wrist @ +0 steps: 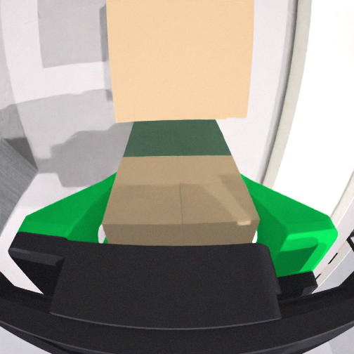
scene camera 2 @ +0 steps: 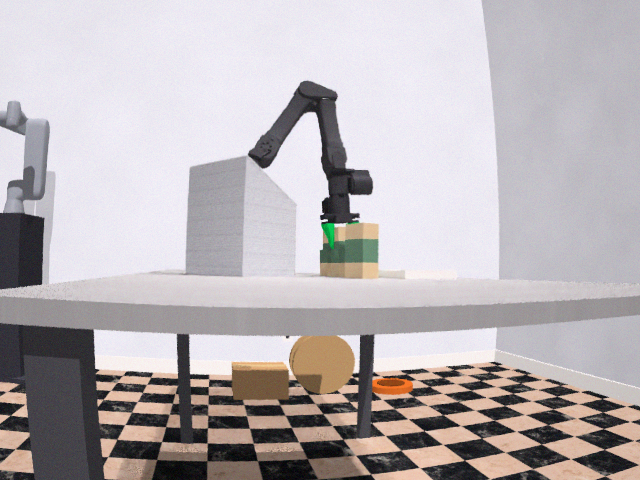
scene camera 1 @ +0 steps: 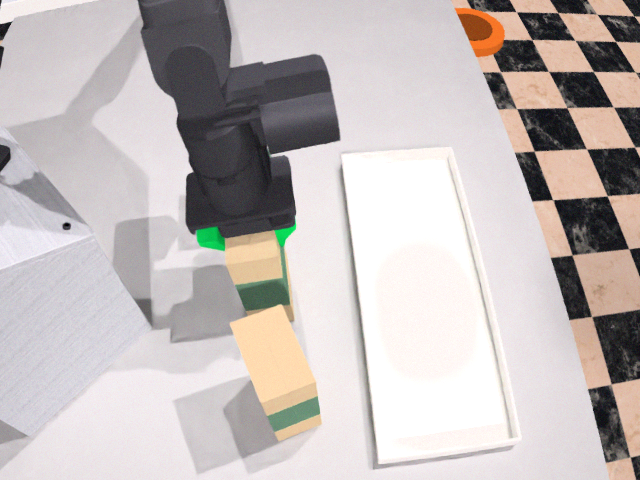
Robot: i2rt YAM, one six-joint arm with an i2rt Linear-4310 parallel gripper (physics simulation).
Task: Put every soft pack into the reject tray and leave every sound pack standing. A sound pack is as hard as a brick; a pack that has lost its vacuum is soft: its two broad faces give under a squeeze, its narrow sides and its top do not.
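Seen in the pictures: gripper, fingertip midpoint: (scene camera 2: 341,248); arm's base, origin of the base link: (scene camera 2: 242,185).
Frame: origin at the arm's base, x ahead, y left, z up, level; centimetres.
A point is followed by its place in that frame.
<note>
My gripper (scene camera 1: 250,237) @(x 28.2, y 7.0, z -16.6 cm) (scene camera 2: 341,232) (wrist: 176,174) points down and is shut on the middle pack (scene camera 1: 262,295) @(x 29.2, y 1.5, z -17.6 cm) (scene camera 2: 338,253) @(x 26.9, y 1.4, z -18.1 cm) (wrist: 177,172), tan with a green band, upright on the table. The green fingers are on its two broad faces; no dent shows in the visible parts. The front pack (scene camera 1: 276,356) @(x 32.4, y -7.9, z -10.7 cm) (scene camera 2: 361,250) @(x 31.2, y -11.6, z -17.6 cm) (wrist: 180,60) stands upright, nearer scene camera 1. A sliver (scene camera 2: 324,268) @(x 24.2, y 14.6, z -22.3 cm) left of the middle pack looks like a further pack, mostly hidden. The white reject tray (scene camera 1: 483,289) @(x 53.8, y 6.6, z -23.7 cm) (wrist: 297,65) lies to the right and holds no pack.
A large grey block (scene camera 1: 51,320) @(x 9.9, y -6.3, z -10.7 cm) (scene camera 2: 217,222) @(x -5.2, y -9.3, z -11.2 cm) with a sloped top stands left of the packs on the grey table (scene camera 1: 320,93) (scene camera 2: 206,297) @(x 5.5, y -89.9, z -24.6 cm). An orange ring (scene camera 1: 497,38) (scene camera 2: 408,386) lies on the checkered floor.
</note>
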